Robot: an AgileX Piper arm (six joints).
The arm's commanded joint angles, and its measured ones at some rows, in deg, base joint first. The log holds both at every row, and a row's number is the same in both.
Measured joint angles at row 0:
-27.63 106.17 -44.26 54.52 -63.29 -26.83
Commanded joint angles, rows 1 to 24:
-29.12 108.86 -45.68 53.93 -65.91 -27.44
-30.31 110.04 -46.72 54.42 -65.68 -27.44
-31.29 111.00 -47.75 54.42 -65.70 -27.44
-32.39 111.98 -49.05 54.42 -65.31 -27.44
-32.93 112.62 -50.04 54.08 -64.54 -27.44
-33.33 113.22 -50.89 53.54 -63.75 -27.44
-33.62 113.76 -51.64 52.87 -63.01 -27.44
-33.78 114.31 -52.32 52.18 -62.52 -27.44
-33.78 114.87 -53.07 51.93 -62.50 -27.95
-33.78 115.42 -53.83 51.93 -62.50 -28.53
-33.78 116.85 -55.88 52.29 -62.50 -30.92
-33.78 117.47 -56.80 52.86 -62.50 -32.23
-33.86 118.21 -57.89 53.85 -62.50 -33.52
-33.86 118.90 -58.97 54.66 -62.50 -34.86
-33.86 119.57 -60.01 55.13 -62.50 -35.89
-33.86 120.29 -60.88 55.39 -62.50 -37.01
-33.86 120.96 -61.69 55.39 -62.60 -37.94
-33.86 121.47 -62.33 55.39 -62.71 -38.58
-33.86 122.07 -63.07 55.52 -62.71 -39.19
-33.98 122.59 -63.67 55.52 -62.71 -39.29
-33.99 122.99 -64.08 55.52 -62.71 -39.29
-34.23 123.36 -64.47 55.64 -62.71 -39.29
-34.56 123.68 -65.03 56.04 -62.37 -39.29
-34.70 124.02 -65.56 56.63 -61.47 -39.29
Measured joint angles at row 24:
-33.50 122.97 -63.78 55.16 -63.00 -38.28
